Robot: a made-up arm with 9 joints. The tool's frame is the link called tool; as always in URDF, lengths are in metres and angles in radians. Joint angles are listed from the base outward.
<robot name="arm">
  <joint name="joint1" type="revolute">
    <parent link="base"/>
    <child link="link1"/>
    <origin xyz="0 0 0.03" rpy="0 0 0"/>
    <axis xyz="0 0 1"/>
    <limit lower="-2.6" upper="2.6"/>
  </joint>
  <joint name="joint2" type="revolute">
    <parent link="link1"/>
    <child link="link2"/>
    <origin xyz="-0.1 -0.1 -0.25" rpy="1.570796 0 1.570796"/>
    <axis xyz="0 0 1"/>
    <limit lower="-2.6" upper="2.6"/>
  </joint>
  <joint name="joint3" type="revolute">
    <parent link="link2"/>
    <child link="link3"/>
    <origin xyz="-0.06 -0.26 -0.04" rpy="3.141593 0 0"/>
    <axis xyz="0 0 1"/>
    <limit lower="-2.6" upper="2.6"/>
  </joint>
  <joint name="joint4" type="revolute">
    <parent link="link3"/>
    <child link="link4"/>
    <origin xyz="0.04 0.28 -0.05" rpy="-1.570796 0 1.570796"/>
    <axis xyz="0 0 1"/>
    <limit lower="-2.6" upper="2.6"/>
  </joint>
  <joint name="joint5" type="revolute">
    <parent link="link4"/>
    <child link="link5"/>
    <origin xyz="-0.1 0.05 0.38" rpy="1.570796 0 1.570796"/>
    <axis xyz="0 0 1"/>
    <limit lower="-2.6" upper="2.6"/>
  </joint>
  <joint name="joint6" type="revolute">
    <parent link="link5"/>
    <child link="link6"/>
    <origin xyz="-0.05 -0.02 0.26" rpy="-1.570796 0 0"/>
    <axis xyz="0 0 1"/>
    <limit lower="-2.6" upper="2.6"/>
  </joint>
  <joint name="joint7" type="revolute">
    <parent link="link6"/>
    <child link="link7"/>
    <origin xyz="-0.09 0.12 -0.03" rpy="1.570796 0 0"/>
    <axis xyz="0 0 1"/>
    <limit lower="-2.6" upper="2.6"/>
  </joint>
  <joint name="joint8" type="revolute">
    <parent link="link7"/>
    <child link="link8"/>
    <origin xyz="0.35 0.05 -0.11" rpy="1.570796 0 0"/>
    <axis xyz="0 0 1"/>
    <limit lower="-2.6" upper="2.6"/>
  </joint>
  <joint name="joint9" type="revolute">
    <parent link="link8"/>
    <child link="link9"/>
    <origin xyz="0.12 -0.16 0.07" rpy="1.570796 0 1.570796"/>
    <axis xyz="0 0 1"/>
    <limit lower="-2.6" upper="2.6"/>
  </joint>
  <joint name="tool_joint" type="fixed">
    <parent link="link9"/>
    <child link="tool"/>
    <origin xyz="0.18 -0.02 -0.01" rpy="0 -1.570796 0"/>
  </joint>
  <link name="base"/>
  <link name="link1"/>
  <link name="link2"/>
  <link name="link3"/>
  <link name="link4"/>
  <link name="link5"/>
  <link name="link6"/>
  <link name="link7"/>
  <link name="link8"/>
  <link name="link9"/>
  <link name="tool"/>
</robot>
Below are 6 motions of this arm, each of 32 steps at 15 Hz.
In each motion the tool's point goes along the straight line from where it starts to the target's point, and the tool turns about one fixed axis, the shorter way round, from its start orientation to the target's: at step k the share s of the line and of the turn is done. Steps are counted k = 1, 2, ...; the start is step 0. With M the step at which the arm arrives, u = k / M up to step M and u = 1 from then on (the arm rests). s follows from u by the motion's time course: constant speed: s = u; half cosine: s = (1 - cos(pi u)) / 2; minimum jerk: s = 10 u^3 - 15 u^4 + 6 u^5.
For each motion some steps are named. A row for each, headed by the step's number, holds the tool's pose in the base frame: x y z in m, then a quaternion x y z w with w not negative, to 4 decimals.
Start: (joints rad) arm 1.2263 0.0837 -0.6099 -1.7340 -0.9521 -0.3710 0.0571 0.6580 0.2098
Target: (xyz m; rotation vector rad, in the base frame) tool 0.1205 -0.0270 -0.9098 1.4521 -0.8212 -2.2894
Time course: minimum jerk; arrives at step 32
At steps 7, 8, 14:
7: -0.1656 -0.1981 -0.8526 0.2924 -0.7119 -0.5797 0.2677
8: -0.1562 -0.1925 -0.8545 0.3012 -0.7007 -0.5900 0.2651
14: -0.0696 -0.1407 -0.8718 0.3774 -0.5869 -0.6760 0.2369

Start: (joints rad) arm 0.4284 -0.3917 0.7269 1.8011 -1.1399 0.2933 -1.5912 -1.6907 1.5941
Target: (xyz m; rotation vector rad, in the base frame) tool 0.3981 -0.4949 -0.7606 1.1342 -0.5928 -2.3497
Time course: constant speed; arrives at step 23
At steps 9, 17, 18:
9: 0.3925 -0.8185 -0.3888 0.3872 -0.6603 -0.5929 0.2499
17: 0.3957 -0.6336 -0.6013 0.4154 -0.4209 -0.7675 0.2473
18: 0.3961 -0.6105 -0.6278 0.4164 -0.3879 -0.7848 0.2454

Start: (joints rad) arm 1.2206 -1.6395 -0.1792 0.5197 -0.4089 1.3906 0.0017 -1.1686 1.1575
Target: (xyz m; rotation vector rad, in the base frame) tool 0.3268 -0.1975 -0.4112 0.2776 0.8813 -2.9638
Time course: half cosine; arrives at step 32
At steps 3, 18, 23, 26, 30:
3: 0.5129 -0.6896 0.0828 -0.2172 0.0347 -0.8364 0.5021
18: 0.4033 -0.3999 -0.2080 -0.0396 0.1902 -0.9535 0.2305
23: 0.3616 -0.2894 -0.3189 0.0310 0.2434 -0.9625 0.1159
26: 0.3428 -0.2399 -0.3687 0.0626 0.2657 -0.9599 0.0635
30: 0.3286 -0.2023 -0.4063 0.0864 0.2818 -0.9553 0.0237

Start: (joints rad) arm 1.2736 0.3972 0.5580 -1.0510 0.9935 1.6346 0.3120 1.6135 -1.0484
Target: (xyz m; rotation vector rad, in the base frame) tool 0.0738 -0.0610 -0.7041 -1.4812 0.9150 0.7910
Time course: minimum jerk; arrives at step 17
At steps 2, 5, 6, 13, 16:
2: 0.3091 -0.2114 -0.4578 -0.7571 0.1036 0.1396 0.6297
5: 0.2753 -0.1898 -0.4932 -0.7455 0.1468 0.1700 0.6275
6: 0.2552 -0.1769 -0.5143 -0.7376 0.1723 0.1879 0.6253
13: 0.0949 -0.0745 -0.6820 -0.6480 0.3668 0.3217 0.5849
16: 0.0742 -0.0613 -0.7036 -0.6331 0.3904 0.3376 0.5769

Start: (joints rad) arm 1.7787 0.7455 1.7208 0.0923 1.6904 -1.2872 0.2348 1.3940 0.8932
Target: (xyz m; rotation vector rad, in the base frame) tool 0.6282 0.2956 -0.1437 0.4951 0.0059 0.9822
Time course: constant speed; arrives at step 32
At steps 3, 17, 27, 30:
3: 0.7940 0.2573 -0.3968 0.3140 0.6610 -0.2341 0.6400
17: 0.7140 0.2758 -0.2746 0.3172 0.3935 0.1211 0.8543
27: 0.6568 0.2890 -0.1873 0.2715 0.1388 0.3617 0.8810
30: 0.6396 0.2930 -0.1612 0.2507 0.0575 0.4263 0.8672

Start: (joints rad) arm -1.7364 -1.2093 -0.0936 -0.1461 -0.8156 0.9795 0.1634 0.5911 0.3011
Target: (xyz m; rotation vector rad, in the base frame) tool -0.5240 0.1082 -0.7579 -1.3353 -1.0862 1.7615
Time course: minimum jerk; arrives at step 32
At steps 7, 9, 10, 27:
7: -0.5531 0.1166 -0.0682 0.0186 0.3054 -0.5617 0.7687
9: -0.5511 0.1160 -0.1172 0.0672 0.3364 -0.6101 0.7142
10: -0.5498 0.1156 -0.1476 0.0971 0.3542 -0.6375 0.6773
27: -0.5249 0.1085 -0.7357 -0.5058 -0.4241 0.6907 0.2954

